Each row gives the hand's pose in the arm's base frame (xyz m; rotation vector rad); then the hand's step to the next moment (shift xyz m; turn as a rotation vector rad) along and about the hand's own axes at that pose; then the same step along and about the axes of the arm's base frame.
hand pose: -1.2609 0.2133 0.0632 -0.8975 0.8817 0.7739
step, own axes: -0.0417 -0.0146 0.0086 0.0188 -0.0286 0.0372
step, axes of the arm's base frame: -0.0028 -0.0065 0.0445 0.0437 0.0248 0.0053
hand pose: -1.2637 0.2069 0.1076 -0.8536 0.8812 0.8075
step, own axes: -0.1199 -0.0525 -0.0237 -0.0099 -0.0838 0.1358
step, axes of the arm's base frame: -0.0108 -0.0711 0.1119 0.1101 0.0808 0.0831
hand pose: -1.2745 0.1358 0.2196 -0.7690 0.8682 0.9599
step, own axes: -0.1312 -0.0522 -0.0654 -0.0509 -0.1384 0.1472
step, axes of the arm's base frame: -0.0107 -0.1228 0.0950 0.1503 0.0552 0.1333
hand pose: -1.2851 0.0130 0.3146 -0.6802 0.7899 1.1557
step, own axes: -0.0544 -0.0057 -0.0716 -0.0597 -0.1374 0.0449
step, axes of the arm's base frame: -0.0190 -0.0879 0.0054 0.1284 -0.0318 0.0834
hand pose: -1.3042 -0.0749 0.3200 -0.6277 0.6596 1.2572
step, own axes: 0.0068 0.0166 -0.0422 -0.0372 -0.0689 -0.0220
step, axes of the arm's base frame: -0.0194 -0.0237 -0.0341 0.0585 -0.0537 0.0178
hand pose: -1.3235 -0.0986 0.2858 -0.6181 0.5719 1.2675
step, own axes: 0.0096 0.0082 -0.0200 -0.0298 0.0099 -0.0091
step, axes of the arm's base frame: -0.0071 -0.0060 -0.0218 -0.0163 -0.0251 0.0133
